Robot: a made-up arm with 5 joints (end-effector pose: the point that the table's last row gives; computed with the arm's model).
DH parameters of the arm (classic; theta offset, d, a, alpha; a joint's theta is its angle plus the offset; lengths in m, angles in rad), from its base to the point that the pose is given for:
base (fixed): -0.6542 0 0.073 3.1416
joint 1: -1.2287 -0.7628 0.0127 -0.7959
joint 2: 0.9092 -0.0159 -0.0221 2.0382
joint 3: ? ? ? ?
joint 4: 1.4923 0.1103 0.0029 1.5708
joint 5: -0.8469 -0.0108 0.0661 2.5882
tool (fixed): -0.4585 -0.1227 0 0
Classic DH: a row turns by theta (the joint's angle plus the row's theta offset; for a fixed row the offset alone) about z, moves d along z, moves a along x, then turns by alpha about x.
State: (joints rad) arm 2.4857 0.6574 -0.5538 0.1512 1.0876
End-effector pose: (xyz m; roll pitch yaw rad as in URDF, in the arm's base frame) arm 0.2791 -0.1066 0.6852 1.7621 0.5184 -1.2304
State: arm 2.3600 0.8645 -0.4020 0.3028 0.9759
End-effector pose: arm 0.2793 -0.1319 0.7145 1.8579 0.3748 -1.3359
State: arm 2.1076 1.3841 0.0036 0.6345 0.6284
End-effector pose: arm 0.2562 -0.1615 0.8076 2.2214 0.0467 -1.5981
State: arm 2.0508 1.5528 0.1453 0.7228 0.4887
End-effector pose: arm 0.2400 -0.1599 0.8378 2.3700 -0.0398 -1.7045
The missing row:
joint 3: -0.9862 0.0001 0.0002 1.7801
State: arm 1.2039 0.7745 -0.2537 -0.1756 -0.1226
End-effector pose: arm 0.1617 0.0985 0.8161 2.3895 -0.5367 -0.7084
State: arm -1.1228 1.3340 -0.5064 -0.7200 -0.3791
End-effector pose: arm -0.1068 -0.0649 0.7706 -3.0086 -1.3991 0.5414
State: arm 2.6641 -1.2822 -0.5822 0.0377 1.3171
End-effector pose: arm 0.1233 0.1180 0.9234 2.9854 0.0967 0.9160
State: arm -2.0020 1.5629 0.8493 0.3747 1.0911
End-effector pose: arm -0.0001 -0.2203 0.8917 2.2928 -0.4555 -2.7893
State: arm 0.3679 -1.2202 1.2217 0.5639 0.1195
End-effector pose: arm 0.0725 0.1190 0.8510 -1.5931 0.0858 2.7645
